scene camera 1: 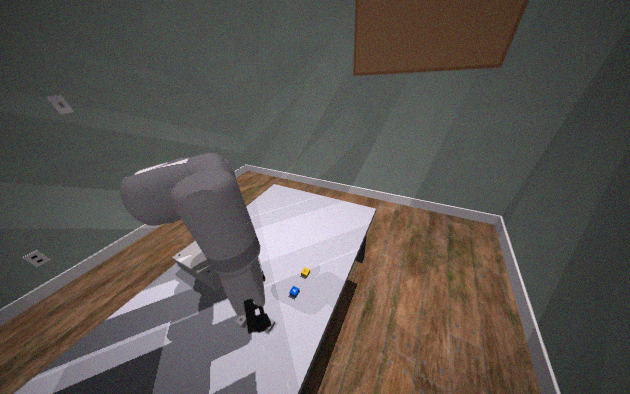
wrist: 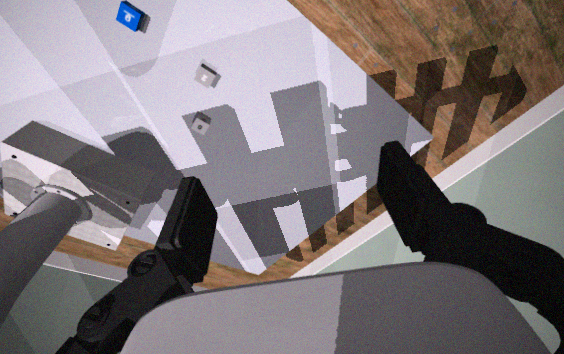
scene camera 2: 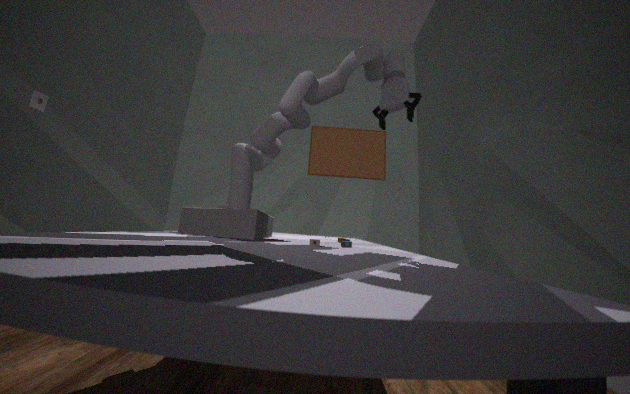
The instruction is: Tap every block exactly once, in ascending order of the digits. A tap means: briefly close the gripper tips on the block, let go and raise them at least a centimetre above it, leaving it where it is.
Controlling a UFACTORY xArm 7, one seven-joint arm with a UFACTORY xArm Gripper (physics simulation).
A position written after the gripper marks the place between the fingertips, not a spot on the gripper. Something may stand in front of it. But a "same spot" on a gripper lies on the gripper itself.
gripper: scene camera 1; wrist; scene camera 2 395, 124
same spot on gripper: point(wrist: 457, 233) = point(scene camera 1: 263, 311)
